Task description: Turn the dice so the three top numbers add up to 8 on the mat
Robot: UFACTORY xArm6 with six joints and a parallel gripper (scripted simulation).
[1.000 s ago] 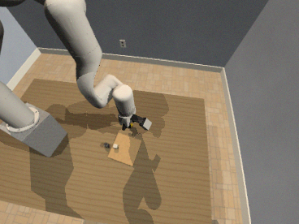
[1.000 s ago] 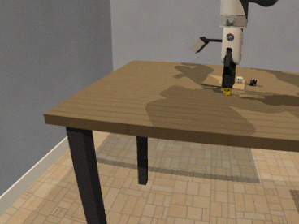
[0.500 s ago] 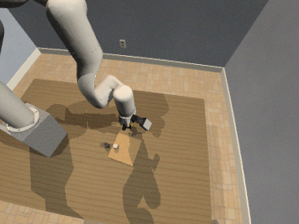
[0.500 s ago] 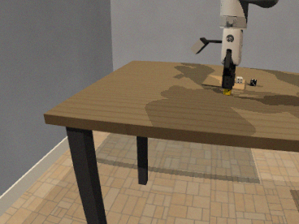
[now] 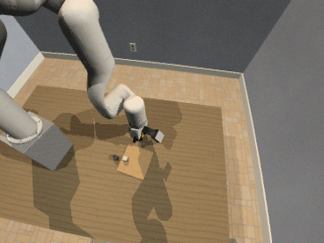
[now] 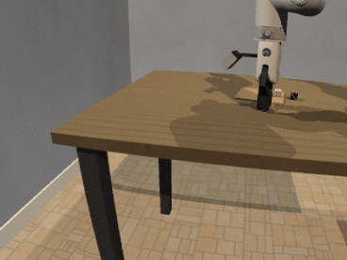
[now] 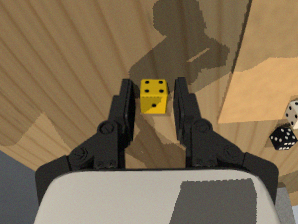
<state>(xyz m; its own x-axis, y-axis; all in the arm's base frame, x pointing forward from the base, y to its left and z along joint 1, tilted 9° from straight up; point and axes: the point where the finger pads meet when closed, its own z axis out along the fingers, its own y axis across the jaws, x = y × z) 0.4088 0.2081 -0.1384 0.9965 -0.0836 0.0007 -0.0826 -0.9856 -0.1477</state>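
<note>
Now: hand 1 cm above the yellow die. From my hand the other things lie so: black die 15 cm to the right, 8 cm behind, 1 cm below; tan mat 13 cm to the right, 2 cm below, 2 cm ahead; white die 14 cm to the right, 3 cm behind, 1 cm below.
</note>
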